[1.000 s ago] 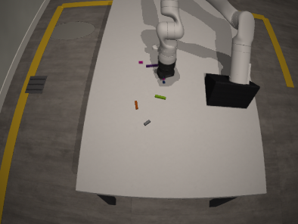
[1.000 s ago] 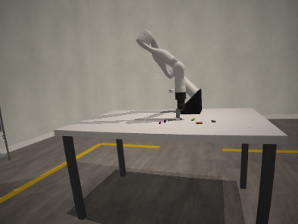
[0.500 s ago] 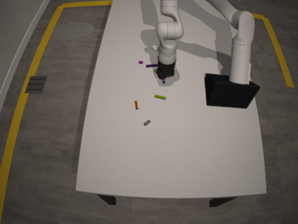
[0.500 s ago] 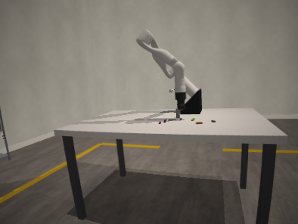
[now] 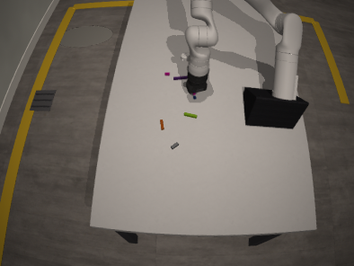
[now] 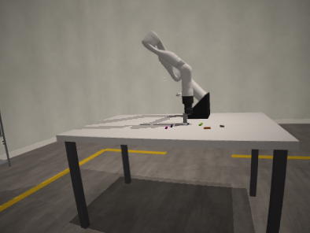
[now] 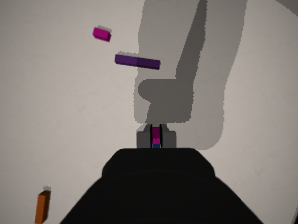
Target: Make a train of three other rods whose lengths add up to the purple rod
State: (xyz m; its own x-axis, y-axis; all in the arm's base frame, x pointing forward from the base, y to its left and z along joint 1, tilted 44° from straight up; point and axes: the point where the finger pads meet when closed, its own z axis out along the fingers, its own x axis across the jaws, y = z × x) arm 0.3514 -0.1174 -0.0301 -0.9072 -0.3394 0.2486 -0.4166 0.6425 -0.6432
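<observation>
Now: the small blue rod 30 mm below my hand, 20 mm to the left of it and 10 mm behind it. The rest, counted from my hand: purple rod (80 mm to the right, 60 mm ahead, 30 mm below); then lime rod (110 mm to the left, 30 mm below); then orange rod (160 mm to the left, 100 mm ahead, 30 mm below).
</observation>
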